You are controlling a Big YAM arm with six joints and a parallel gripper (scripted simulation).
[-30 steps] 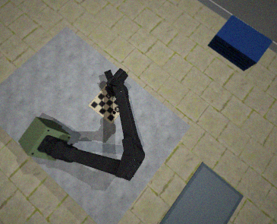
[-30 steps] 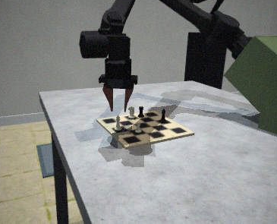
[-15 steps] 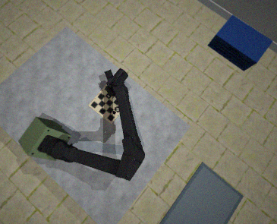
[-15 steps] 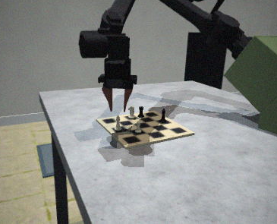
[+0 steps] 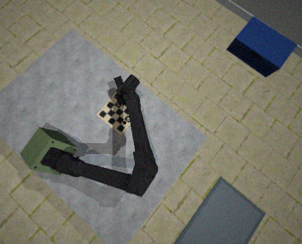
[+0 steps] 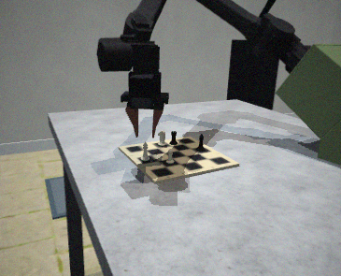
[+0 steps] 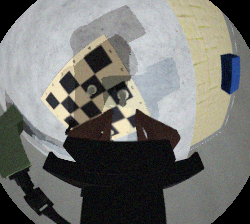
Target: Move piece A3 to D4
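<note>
Right now the white pawn is 4 cm behind my hand, 5 cm to the left of it and 5 cm below it. Round my hand: chessboard: 8 cm behind, 2 cm to the left, 6 cm below.
</note>
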